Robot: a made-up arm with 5 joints.
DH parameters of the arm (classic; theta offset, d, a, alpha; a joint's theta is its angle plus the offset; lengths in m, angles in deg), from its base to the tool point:
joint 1: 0 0.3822 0 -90
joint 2: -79.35 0 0.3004 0
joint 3: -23.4 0 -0.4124 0
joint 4: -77.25 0 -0.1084 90
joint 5: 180 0.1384 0 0
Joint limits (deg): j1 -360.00..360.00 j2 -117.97..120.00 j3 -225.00..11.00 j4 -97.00..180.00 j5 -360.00..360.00
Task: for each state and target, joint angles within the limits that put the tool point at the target. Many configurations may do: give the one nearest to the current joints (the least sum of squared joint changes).
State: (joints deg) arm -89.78 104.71 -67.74 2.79 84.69
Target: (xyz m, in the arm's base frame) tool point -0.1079 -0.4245 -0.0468
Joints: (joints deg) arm -104.26 56.54 -50.72 -7.03 84.69
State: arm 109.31 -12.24 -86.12 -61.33 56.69
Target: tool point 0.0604 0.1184 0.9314
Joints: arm 62.97 -32.93 -66.80 -91.97 56.69
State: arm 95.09 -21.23 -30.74 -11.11 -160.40
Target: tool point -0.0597 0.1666 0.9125
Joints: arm 109.71 -63.05 -39.52 -25.49 -160.40
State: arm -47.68 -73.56 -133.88 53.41 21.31
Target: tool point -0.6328 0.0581 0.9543
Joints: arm -5.25 -76.19 -137.66 51.13 21.31
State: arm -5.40 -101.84 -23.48 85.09 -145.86
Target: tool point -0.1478 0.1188 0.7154
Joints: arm -38.79 -117.97 -60.15 120.43 -145.86
